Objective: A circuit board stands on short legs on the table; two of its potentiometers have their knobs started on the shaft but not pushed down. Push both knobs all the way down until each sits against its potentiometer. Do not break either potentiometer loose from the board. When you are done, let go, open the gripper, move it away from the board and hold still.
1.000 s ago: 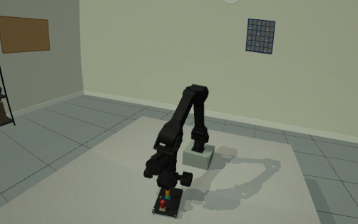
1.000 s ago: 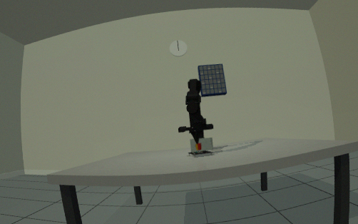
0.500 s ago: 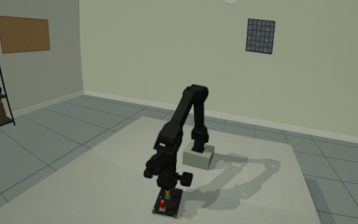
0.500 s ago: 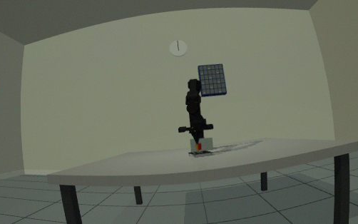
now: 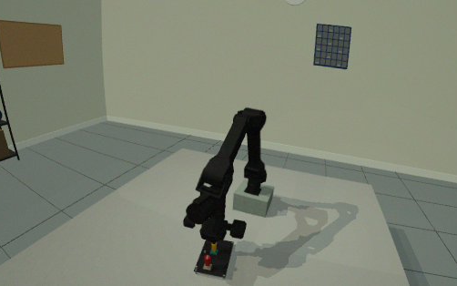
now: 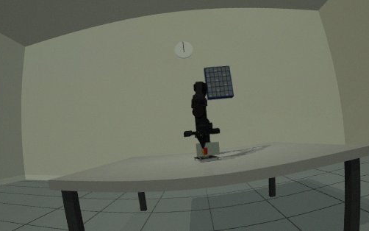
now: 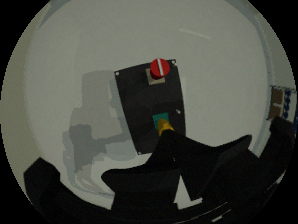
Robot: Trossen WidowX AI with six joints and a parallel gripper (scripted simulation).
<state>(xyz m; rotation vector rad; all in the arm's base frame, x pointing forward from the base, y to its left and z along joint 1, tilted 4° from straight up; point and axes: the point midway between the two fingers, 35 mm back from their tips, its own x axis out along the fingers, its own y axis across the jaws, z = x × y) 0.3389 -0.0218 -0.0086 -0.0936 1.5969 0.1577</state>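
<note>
Now: gripper tip 10 mm above the yellow knob. From my gripper tip the other things lie so: red knob (70 mm ahead, 10 mm to the left, 10 mm below).
</note>
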